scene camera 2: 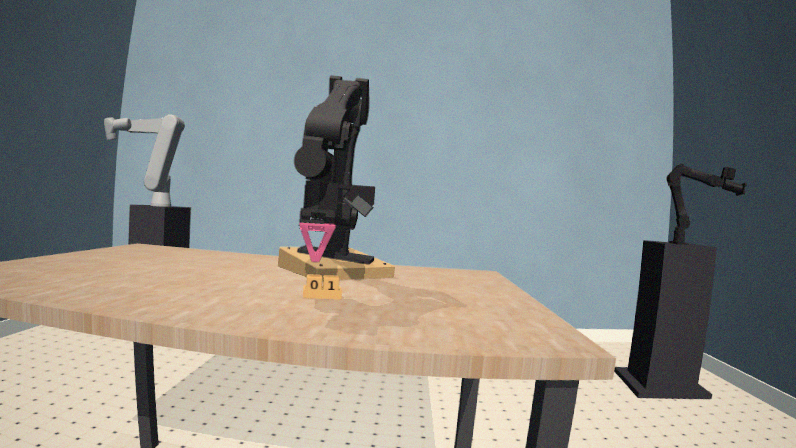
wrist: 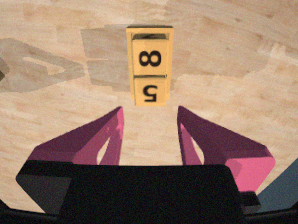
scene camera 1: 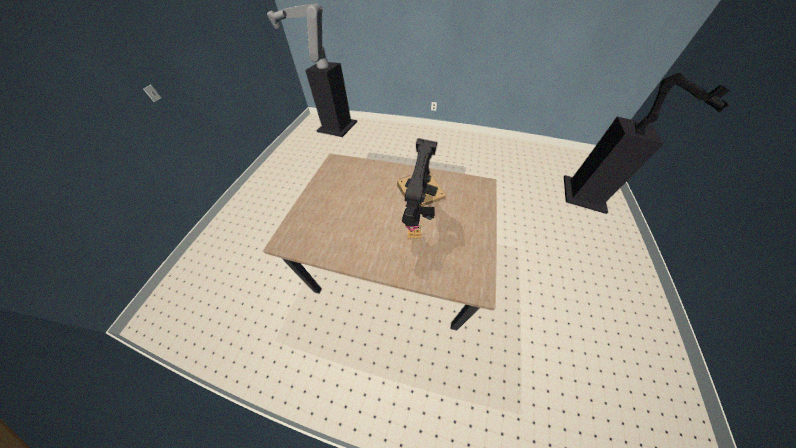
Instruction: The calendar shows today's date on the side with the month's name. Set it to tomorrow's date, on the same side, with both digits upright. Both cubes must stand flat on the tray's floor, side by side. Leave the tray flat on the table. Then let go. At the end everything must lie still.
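There is a tan tray (wrist: pixel 153 29) that I can see. As for my gripper (scene camera 2: pixel 315 260), it is visible to me in the wrist view too, where I find the gripper at (wrist: pixel 150 112).
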